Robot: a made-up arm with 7 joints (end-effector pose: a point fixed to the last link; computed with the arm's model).
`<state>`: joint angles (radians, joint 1 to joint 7).
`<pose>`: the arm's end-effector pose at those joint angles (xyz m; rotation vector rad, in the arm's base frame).
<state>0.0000 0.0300 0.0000 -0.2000 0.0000 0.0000 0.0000</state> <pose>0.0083 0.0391 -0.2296 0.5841 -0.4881 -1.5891</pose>
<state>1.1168 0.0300 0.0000 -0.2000 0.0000 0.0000 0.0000</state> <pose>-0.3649 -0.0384 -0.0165 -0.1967 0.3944 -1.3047</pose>
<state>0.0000 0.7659 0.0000 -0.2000 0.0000 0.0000 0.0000</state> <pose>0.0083 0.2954 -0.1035 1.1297 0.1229 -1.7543</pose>
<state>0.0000 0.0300 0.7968 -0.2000 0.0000 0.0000 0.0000</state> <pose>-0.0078 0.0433 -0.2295 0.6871 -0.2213 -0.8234</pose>
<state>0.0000 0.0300 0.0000 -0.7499 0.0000 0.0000 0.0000</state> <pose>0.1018 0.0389 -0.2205 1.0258 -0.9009 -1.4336</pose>
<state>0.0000 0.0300 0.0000 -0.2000 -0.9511 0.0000 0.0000</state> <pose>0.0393 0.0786 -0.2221 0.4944 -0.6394 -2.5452</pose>
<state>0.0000 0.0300 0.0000 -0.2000 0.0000 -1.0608 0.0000</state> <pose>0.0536 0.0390 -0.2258 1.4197 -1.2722 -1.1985</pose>
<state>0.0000 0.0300 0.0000 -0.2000 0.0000 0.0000 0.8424</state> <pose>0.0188 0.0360 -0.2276 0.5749 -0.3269 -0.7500</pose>
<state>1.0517 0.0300 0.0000 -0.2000 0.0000 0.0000 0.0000</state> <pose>-0.3520 -0.0304 -0.0386 -0.1524 0.3454 -1.3294</pose>
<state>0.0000 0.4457 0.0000 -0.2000 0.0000 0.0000 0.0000</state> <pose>0.0083 0.1958 -0.1816 0.8956 -0.1538 -1.7013</pose>
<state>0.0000 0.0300 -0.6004 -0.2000 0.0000 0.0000 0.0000</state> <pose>0.0156 0.0289 -0.2299 0.4417 -0.6920 -2.1586</pose>
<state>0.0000 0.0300 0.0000 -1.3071 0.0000 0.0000 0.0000</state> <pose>0.1775 0.0371 -0.1628 1.4543 -1.3050 -1.1727</pose>
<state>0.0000 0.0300 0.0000 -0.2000 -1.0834 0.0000 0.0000</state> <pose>0.0460 0.0811 -0.2207 0.4709 -0.6570 -2.6787</pose>
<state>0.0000 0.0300 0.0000 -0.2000 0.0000 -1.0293 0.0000</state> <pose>0.0524 0.0391 -0.2266 1.3961 -1.2498 -1.2157</pose>
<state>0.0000 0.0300 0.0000 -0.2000 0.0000 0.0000 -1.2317</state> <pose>0.0043 0.0544 -0.2299 0.4406 -0.6754 -2.8284</pose>
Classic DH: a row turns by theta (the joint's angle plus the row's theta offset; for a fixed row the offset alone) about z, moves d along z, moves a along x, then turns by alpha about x. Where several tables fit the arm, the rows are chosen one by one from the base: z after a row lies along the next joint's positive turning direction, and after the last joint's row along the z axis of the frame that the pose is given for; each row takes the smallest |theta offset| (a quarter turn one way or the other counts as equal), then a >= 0, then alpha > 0; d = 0 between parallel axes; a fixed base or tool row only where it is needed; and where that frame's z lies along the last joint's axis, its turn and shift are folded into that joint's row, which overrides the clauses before.
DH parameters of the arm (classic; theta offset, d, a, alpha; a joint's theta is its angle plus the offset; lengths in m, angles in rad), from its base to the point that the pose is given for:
base (fixed): 0 0.1946 0.0032 -1.2217
joint 1: 1.5708 -0.0063 0.0283 1.5708
joint 2: 1.2217 -0.0079 0.0065 -1.5708
joint 3: -1.5708 -0.226 0.0435 -1.5708
joint 4: 0 0.0061 -0.0094 1.5708
joint 5: 0 -0.125 -0.0273 -1.5708
joint 6: 0 0.0214 -0.0183 1.5708
joint 7: -1.5603 -0.053 0.0104 0.4787
tool (fixed): -0.0894 0.0193 0 0

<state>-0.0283 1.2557 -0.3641 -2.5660 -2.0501 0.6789 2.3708</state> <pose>0.1016 0.0837 0.1555 -1.5730 2.1792 0.5394</pose>
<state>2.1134 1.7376 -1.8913 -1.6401 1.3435 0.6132 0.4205</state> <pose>-0.1266 0.1227 0.4720 -1.6731 1.8255 -0.2265</pose>
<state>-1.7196 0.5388 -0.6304 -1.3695 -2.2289 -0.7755 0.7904</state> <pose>0.2719 -0.1271 0.3680 -1.1169 -0.2739 0.6911</pose>
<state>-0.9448 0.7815 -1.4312 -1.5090 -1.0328 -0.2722 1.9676</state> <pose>0.3009 -0.0226 0.0290 0.4120 -1.9904 -2.3461</pose>
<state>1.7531 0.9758 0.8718 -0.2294 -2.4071 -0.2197 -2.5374</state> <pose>-0.2777 0.2840 0.2813 1.4449 1.5188 -0.1856</pose>
